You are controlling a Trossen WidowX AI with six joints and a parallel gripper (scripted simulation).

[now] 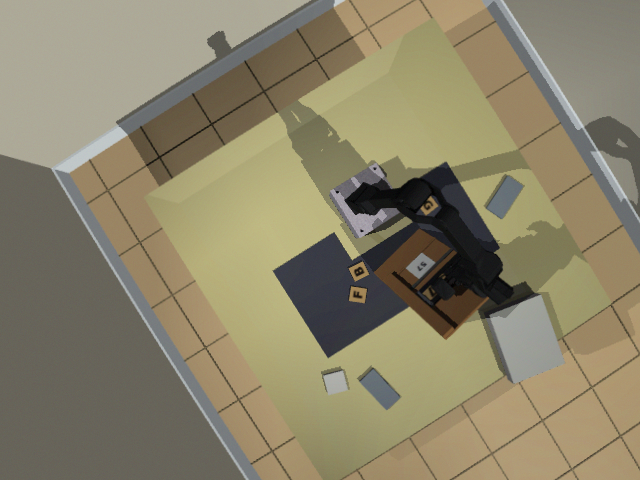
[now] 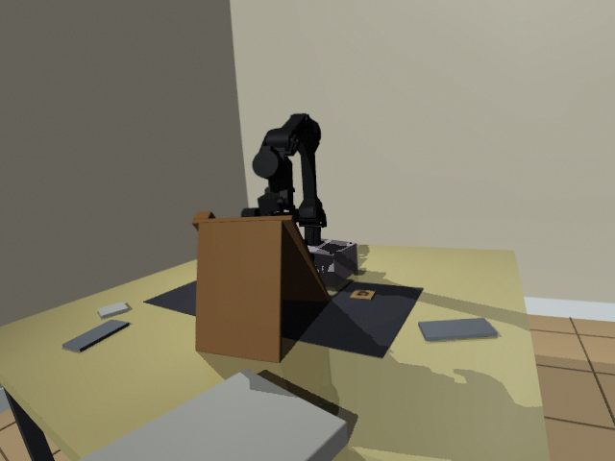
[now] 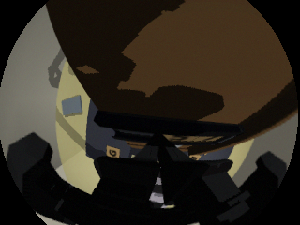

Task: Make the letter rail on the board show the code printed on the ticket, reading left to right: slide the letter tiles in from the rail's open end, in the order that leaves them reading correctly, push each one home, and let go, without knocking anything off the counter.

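The white ticket lies 8 cm below my gripper tip, 5 cm to the right of it and 5 cm behind it. From my gripper tip the other things lie so: dark mat (18 cm below, 16 cm behind, 10 cm to the right); then small white block (55 cm to the right, 17 cm below, 12 cm ahead); then large grey box (42 cm ahead, 16 cm below, 11 cm to the left).
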